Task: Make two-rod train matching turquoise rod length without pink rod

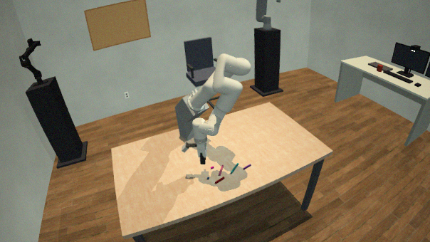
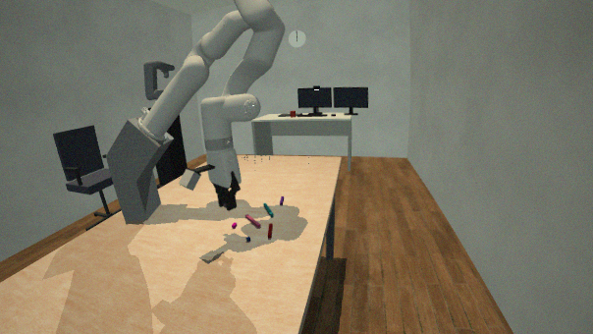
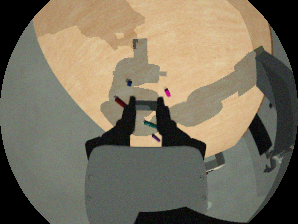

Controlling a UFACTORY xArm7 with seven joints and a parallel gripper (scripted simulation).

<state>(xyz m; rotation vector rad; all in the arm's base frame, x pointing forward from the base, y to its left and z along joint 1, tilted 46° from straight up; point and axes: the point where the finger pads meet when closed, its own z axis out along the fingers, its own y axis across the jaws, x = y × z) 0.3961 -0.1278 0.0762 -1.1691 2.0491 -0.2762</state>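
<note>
Right now the tiny blue rod is 50 mm ahead of my hand and 130 mm below it. Also, from my hand: pink rod (20 mm ahead, 110 mm to the left, 130 mm below); magenta rod (30 mm behind, 70 mm to the left, 130 mm below); grey rod (20 mm below).
</note>
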